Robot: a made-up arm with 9 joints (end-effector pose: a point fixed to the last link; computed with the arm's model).
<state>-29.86 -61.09 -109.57 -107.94 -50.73 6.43 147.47 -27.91 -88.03</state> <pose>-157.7 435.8 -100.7 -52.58 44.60 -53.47</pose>
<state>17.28 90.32 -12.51 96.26 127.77 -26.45 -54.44 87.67 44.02</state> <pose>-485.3 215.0 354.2 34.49 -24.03 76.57</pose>
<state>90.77 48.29 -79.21 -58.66 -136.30 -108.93 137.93 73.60 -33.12</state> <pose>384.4 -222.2 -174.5 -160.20 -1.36 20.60</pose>
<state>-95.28 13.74 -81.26 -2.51 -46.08 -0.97 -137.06 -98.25 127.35</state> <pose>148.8 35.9 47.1 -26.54 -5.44 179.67</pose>
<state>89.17 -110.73 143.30 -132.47 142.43 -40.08 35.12 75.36 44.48</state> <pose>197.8 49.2 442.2 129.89 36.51 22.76</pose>
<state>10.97 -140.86 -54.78 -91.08 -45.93 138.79 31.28 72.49 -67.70</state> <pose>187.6 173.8 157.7 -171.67 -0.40 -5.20</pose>
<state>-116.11 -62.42 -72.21 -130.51 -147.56 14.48 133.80 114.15 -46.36</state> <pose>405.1 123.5 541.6 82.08 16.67 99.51</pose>
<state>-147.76 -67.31 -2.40 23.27 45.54 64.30 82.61 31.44 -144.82</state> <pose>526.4 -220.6 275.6 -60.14 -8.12 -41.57</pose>
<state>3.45 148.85 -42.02 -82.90 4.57 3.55 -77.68 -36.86 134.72</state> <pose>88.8 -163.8 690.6 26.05 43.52 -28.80</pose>
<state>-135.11 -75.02 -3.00 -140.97 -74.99 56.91 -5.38 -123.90 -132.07</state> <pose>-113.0 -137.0 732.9 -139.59 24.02 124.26</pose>
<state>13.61 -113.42 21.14 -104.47 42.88 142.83 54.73 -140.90 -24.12</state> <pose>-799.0 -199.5 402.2 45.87 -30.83 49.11</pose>
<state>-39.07 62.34 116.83 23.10 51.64 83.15 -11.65 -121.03 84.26</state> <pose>32.2 -305.3 499.9 -9.88 31.69 -155.67</pose>
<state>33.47 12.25 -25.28 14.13 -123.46 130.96 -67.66 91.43 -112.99</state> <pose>162.1 -118.7 136.3 147.15 -48.52 -70.63</pose>
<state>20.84 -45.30 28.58 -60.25 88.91 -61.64 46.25 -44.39 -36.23</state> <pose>-602.5 521.2 218.0 -157.80 78.91 -159.92</pose>
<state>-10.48 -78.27 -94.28 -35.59 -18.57 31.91 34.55 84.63 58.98</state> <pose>-383.5 442.6 211.8 13.43 -37.41 109.59</pose>
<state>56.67 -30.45 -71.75 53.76 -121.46 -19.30 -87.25 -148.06 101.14</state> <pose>129.1 145.6 355.2 63.26 69.74 -12.16</pose>
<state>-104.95 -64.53 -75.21 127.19 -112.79 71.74 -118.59 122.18 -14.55</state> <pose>534.6 146.7 289.4 -160.83 56.08 89.06</pose>
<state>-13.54 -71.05 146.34 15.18 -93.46 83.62 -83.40 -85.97 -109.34</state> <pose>-310.2 85.8 232.5 91.54 -23.77 -66.08</pose>
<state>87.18 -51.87 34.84 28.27 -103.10 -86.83 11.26 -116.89 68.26</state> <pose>67.1 92.6 1078.0 33.15 29.87 -39.07</pose>
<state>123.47 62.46 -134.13 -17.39 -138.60 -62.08 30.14 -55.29 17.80</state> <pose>340.0 -192.7 -581.1 -95.62 20.31 122.60</pose>
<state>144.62 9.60 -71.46 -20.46 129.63 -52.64 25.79 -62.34 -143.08</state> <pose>-159.6 -558.1 404.3 -47.25 -38.88 -12.34</pose>
